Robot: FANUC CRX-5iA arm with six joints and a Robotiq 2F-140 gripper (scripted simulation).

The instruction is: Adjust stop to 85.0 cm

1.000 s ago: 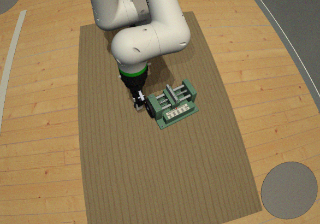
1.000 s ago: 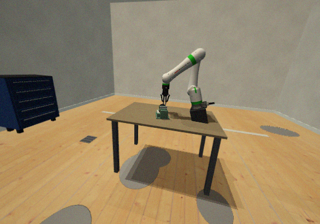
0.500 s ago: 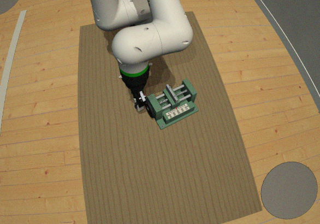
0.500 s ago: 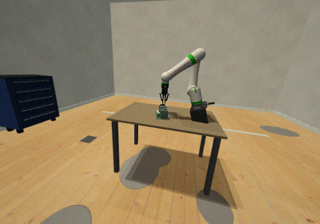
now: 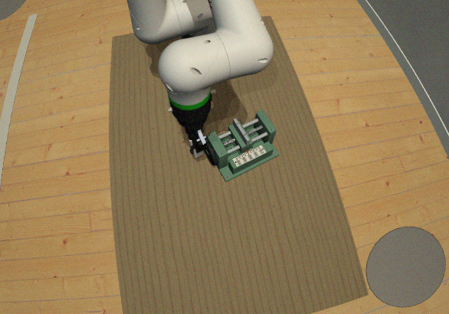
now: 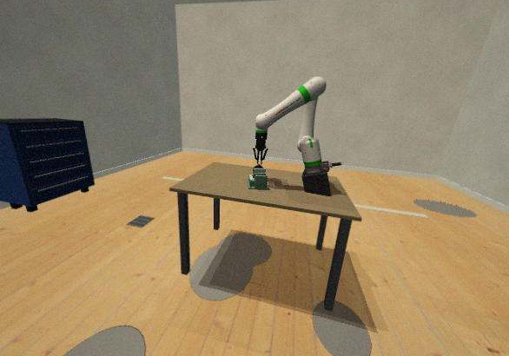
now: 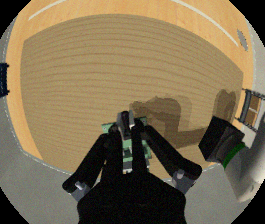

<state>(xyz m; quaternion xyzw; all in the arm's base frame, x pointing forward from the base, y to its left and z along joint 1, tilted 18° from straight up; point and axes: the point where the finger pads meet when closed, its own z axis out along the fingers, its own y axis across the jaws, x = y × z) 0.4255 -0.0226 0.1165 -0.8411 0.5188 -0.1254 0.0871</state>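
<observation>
Now: hand 5 cm past the stop block, 14 cm to the right of it and 3 cm above it.
</observation>
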